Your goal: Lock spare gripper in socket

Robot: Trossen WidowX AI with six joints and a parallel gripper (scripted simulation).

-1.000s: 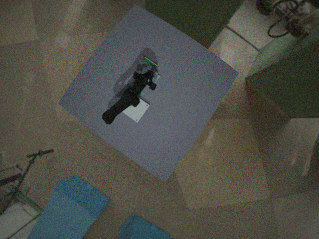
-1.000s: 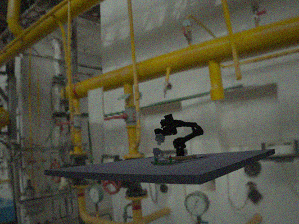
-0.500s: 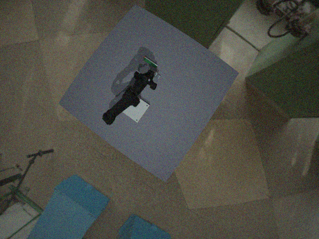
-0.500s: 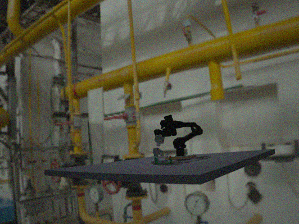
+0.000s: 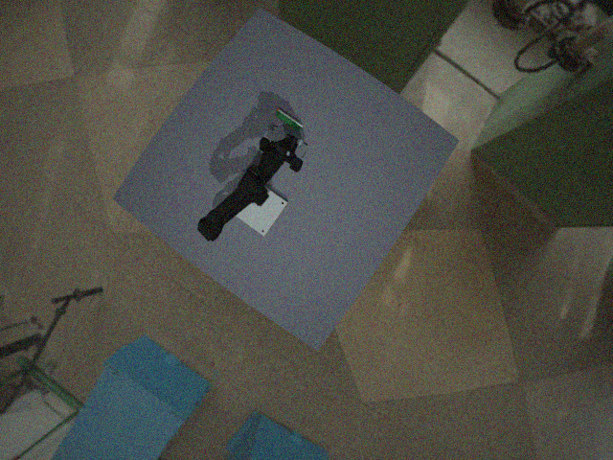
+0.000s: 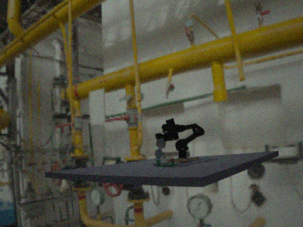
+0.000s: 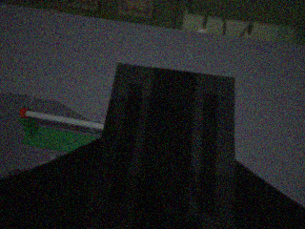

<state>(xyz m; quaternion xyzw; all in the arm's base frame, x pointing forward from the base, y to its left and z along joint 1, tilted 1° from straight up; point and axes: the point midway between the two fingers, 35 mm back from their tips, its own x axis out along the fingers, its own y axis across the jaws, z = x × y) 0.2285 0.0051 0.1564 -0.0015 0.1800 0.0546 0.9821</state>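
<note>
My gripper tip is 12 cm short of the green mount, 13 cm to the right of it and 15 cm above it. Also, from my gripper tip: spare gripper: 2 cm below.
</note>
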